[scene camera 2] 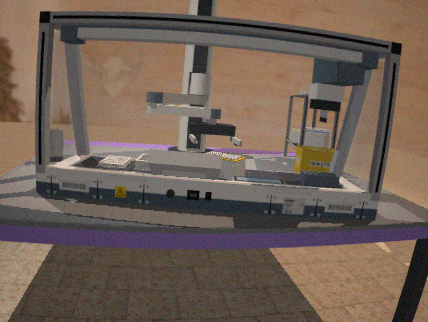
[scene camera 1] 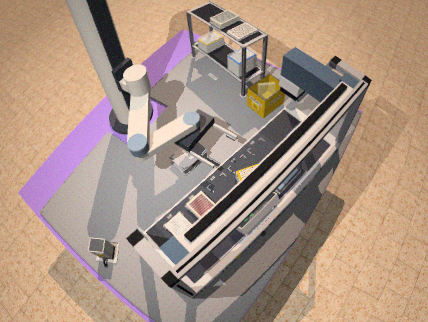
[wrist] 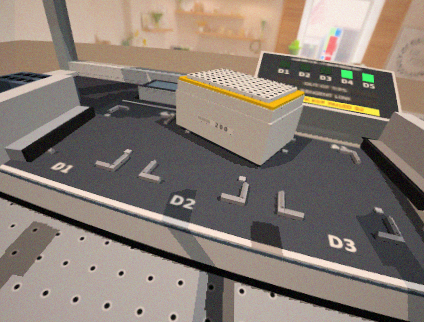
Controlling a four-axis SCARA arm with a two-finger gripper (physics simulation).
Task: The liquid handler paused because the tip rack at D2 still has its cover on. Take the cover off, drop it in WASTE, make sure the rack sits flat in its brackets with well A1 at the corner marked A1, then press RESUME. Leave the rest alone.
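Places are measured from the arm's base along level axes (x ahead, y left, z up), in centimetres.
Where they show: gripper, fingertip midpoint: [scene camera 2: 218, 142] [scene camera 1: 225, 151] [wrist: 228, 110].
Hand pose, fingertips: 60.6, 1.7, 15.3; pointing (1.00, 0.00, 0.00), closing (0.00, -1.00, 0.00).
Observation:
Things, the pixels of their top centre, and the offset from my fingertips, as dx, dy, dz. "pt": a spot on its surface instead.
- D2 tip rack, top centre: [wrist: 241, 80] [scene camera 2: 222, 154] [scene camera 1: 254, 174] +14.9, -1.3, -1.7
- D2 label, surface spot: [wrist: 182, 202] pt +1.9, +2.7, -8.8
- yellow WASTE bin, top centre: [scene camera 2: 318, 148] [scene camera 1: 267, 86] -4.1, +42.5, -0.5
- display, surface spot: [wrist: 345, 82] pt +21.6, -16.3, -1.7
- red-patterned rack, top centre: [scene camera 2: 151, 157] [scene camera 1: 204, 207] +5.6, -23.2, -5.7
- white plate, top centre: [scene camera 2: 115, 159] [scene camera 1: 182, 229] +3.3, -35.4, -7.4
- shelf unit, surface spot: [scene camera 1: 243, 70] pt -16.4, +39.9, +6.0
The D2 tip rack [scene camera 1: 245, 173] [scene camera 2: 232, 167] [wrist: 220, 122] is a pale box with a yellow rim and a perforated top; no cover shows on it. In the wrist view it stands askew behind the D2 label [wrist: 182, 202], turned relative to the L-shaped brackets [wrist: 151, 172]. Whether its base is quite flat, and its A1 corner, I cannot tell. The yellow WASTE bin [scene camera 1: 261, 104] [scene camera 2: 306, 161] holds a pale piece. My gripper [scene camera 1: 227, 151] [scene camera 2: 215, 140] [wrist: 228, 110] is open and empty, its fingers wide apart above the near side of the deck. RESUME is not legible.
A display [wrist: 345, 82] behind the rack shows green D4 and D5 lights and a yellow banner. A red-patterned rack [scene camera 1: 201, 205] and a white plate [scene camera 1: 177, 225] stand on the deck. The gantry beam [scene camera 1: 270, 160] crosses above. A shelf unit [scene camera 1: 243, 70] stands behind the bin.

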